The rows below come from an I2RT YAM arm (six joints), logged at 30 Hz.
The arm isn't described. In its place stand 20 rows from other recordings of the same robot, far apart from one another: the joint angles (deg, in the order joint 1, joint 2, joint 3, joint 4, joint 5, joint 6), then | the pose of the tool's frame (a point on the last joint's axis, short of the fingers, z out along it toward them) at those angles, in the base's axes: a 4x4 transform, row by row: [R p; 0 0 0 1], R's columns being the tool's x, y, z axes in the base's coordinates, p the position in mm.
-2.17, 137.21, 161.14, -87.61, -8.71, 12.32 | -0.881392 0.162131 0.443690 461.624; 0.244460 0.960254 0.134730 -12.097; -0.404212 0.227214 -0.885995 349.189; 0 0 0 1
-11.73, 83.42, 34.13, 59.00, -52.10, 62.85 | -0.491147 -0.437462 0.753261 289.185; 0.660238 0.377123 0.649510 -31.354; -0.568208 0.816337 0.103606 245.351; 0 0 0 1
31.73, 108.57, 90.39, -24.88, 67.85, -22.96 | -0.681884 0.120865 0.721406 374.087; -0.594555 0.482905 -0.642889 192.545; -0.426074 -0.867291 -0.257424 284.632; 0 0 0 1
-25.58, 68.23, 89.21, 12.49, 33.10, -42.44 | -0.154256 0.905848 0.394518 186.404; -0.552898 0.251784 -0.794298 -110.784; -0.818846 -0.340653 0.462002 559.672; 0 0 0 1
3.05, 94.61, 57.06, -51.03, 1.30, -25.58 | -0.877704 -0.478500 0.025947 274.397; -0.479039 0.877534 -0.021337 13.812; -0.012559 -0.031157 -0.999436 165.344; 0 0 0 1
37.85, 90.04, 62.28, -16.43, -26.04, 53.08 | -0.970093 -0.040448 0.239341 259.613; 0.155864 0.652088 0.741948 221.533; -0.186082 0.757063 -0.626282 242.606; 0 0 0 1
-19.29, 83.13, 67.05, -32.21, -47.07, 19.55 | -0.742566 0.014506 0.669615 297.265; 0.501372 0.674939 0.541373 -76.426; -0.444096 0.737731 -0.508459 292.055; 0 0 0 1
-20.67, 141.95, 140.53, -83.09, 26.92, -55.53 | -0.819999 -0.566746 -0.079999 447.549; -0.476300 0.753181 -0.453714 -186.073; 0.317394 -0.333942 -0.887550 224.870; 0 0 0 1
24.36, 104.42, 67.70, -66.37, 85.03, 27.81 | -0.897382 0.200553 0.393044 288.416; -0.361947 0.174923 -0.915640 91.657; -0.252387 -0.963940 -0.084383 195.711; 0 0 0 1
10.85, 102.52, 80.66, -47.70, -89.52, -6.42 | -0.875990 -0.445290 -0.185359 339.891; -0.168850 -0.076870 0.982640 101.392; -0.451808 0.892080 -0.007850 266.066; 0 0 0 1
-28.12, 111.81, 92.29, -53.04, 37.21, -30.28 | -0.996499 0.037936 -0.074506 342.397; 0.077205 0.759544 -0.645857 -207.386; 0.032089 -0.649348 -0.759814 235.646; 0 0 0 1
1.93, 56.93, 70.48, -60.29, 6.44, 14.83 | -0.692496 0.228204 0.684377 175.058; 0.231146 0.968825 -0.089164 1.904; -0.683389 0.096445 -0.723656 370.814; 0 0 0 1
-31.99, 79.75, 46.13, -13.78, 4.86, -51.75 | -0.839247 -0.133374 0.527139 239.580; -0.398383 0.810627 -0.429156 -153.204; -0.370075 -0.570171 -0.733451 207.018; 0 0 0 1
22.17, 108.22, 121.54, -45.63, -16.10, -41.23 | 0.009746 -0.762139 0.647340 383.907; -0.679816 0.469701 0.563233 167.096; -0.733318 -0.445561 -0.513536 421.261; 0 0 0 1
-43.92, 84.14, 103.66, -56.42, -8.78, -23.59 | -0.635499 0.374584 0.675150 213.543; 0.062913 0.896646 -0.438255 -198.096; -0.769534 -0.236035 -0.593384 448.981; 0 0 0 1
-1.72, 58.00, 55.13, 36.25, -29.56, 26.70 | 0.318017 -0.591637 0.740831 215.877; 0.381462 0.795206 0.471311 11.088; -0.867958 0.132714 0.478576 442.794; 0 0 0 1
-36.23, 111.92, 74.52, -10.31, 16.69, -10.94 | -0.722899 0.595646 0.350177 334.660; 0.304304 0.729462 -0.612604 -257.878; -0.620336 -0.336290 -0.708585 177.307; 0 0 0 1
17.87, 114.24, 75.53, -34.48, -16.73, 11.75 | -0.967974 -0.179749 0.175263 366.469; -0.107180 0.927178 0.358961 128.922; -0.227023 0.328680 -0.916750 144.353; 0 0 0 1
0.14, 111.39, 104.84, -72.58, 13.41, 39.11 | -0.735923 0.651583 0.184006 387.034; 0.611816 0.756375 -0.231469 -7.310; -0.289998 -0.057765 -0.955282 284.298; 0 0 0 1
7.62, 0.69, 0.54, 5.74, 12.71, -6.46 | 0.086071 0.097989 0.991458 109.456; -0.099216 0.991048 -0.089336 6.741; -0.991337 -0.090679 0.095022 186.630; 0 0 0 1
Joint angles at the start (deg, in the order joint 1, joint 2, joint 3, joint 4, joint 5, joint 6): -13.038, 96.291, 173.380, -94.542, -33.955, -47.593
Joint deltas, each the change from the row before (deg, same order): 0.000, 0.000, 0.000, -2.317, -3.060, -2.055; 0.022, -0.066, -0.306, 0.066, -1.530, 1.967; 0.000, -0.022, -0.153, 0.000, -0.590, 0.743; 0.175, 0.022, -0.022, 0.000, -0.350, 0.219; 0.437, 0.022, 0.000, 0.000, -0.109, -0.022; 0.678, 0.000, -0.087, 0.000, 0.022, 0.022; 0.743, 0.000, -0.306, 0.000, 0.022, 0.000; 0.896, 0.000, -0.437, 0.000, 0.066, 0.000; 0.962, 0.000, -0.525, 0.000, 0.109, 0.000; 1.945, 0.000, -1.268, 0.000, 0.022, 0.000; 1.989, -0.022, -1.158, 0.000, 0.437, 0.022; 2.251, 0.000, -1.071, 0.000, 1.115, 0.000
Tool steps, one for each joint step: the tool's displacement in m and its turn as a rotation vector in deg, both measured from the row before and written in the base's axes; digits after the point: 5 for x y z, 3 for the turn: -0.00196, 0.00204, -0.00359, -0.340, 1.232, 3.434; 0.00027, 0.00076, -0.00005, 2.242, 0.897, 0.933; 0.00024, 0.00024, -0.00012, 0.861, 0.414, 0.356; 0.00020, 0.00057, -0.00004, 0.313, 0.116, 0.445; 0.00022, 0.00111, -0.00003, 0.023, 0.003, 0.545; 0.00042, 0.00162, -0.00015, 0.029, 0.097, 0.652; 0.00122, 0.00164, -0.00051, 0.053, 0.302, 0.722; 0.00170, 0.00195, -0.00074, 0.057, 0.434, 0.834; 0.00201, 0.00210, -0.00091, 0.049, 0.524, 0.860; 0.00465, 0.00446, -0.00224, 0.172, 1.256, 1.925; 0.00401, 0.00474, -0.00215, -0.033, 1.160, 1.581; 0.00383, 0.00542, -0.00223, -0.384, 1.101, 1.236
